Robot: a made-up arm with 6 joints.
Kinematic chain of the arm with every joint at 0, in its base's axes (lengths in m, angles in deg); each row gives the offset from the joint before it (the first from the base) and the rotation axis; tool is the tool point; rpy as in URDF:
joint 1: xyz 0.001 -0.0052 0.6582 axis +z
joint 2: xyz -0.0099 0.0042 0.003 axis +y
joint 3: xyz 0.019 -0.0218 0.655 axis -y
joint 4: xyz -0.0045 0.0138 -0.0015 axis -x
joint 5: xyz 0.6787 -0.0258 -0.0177 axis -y
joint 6: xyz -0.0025 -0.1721 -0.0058 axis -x
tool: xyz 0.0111 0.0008 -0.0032 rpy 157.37 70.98 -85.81
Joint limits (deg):
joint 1: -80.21..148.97
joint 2: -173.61..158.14
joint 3: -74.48..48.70
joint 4: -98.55..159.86
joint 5: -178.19..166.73
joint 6: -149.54..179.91
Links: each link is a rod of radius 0.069 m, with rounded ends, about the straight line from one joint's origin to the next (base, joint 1, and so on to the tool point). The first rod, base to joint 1, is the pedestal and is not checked.
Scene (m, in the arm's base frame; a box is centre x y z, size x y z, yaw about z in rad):
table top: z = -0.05
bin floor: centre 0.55 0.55 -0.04 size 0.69 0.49 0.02 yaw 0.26
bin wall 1: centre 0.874 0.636 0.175 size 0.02 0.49 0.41 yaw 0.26
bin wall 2: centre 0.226 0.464 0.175 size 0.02 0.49 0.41 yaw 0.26
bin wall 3: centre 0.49 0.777 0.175 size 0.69 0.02 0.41 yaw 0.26
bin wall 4: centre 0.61 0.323 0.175 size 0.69 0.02 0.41 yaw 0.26
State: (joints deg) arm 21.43 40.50 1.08 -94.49 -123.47 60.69
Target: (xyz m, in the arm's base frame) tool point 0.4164 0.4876 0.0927
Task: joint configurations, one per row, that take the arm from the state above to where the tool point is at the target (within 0.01 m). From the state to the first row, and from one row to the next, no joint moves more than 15 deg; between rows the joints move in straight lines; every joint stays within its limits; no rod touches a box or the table.
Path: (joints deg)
1: 34.78 36.31 -4.58 -98.55 -126.19 54.68
2: 38.44 50.05 -1.45 -98.55 -125.09 56.76
3: 42.09 63.80 1.68 -98.55 -123.99 58.83
4: 45.75 77.54 4.81 -98.55 -122.88 60.90

